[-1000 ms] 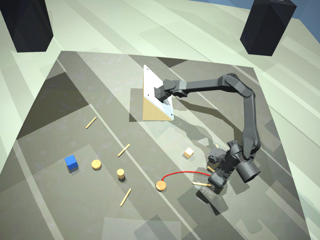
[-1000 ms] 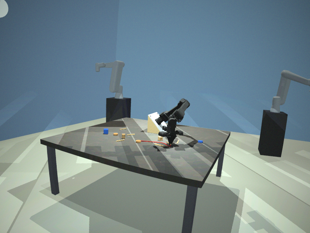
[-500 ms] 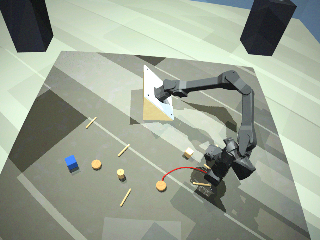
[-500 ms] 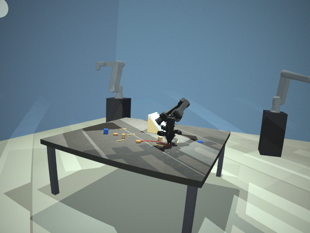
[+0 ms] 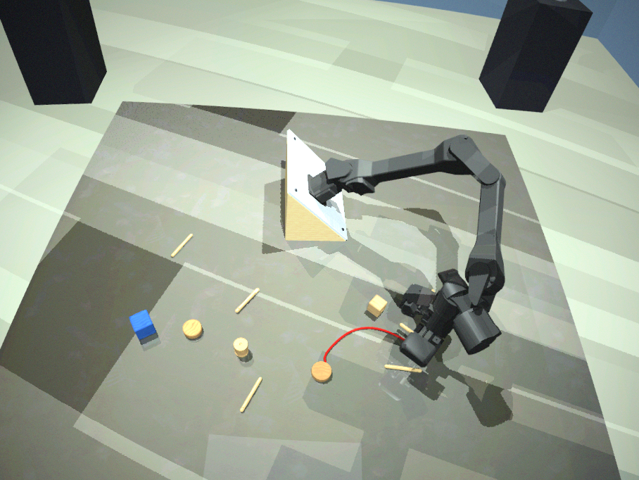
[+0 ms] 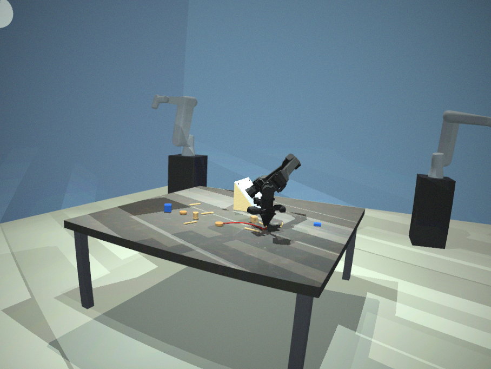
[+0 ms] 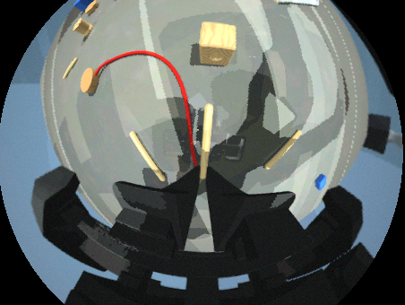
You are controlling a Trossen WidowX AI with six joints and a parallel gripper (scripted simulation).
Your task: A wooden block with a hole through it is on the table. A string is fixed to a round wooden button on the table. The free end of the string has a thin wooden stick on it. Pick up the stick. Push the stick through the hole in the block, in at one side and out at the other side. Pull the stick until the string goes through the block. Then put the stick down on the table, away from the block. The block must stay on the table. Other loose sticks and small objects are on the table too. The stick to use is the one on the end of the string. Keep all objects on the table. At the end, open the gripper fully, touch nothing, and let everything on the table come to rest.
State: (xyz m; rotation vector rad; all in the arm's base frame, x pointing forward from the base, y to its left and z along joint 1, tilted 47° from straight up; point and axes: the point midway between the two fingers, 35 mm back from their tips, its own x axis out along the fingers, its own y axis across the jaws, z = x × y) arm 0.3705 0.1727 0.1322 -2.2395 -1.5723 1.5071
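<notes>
Right now the wooden block is 9 cm behind my gripper tip and 9 cm to the right of it. From my gripper tip the other things lie so: wooden stick: 5 cm ahead, 4 cm to the right, 1 cm below; blue cube: 5 cm behind, 59 cm to the right, 1 cm above; short wooden cylinder: 39 cm to the right.
</notes>
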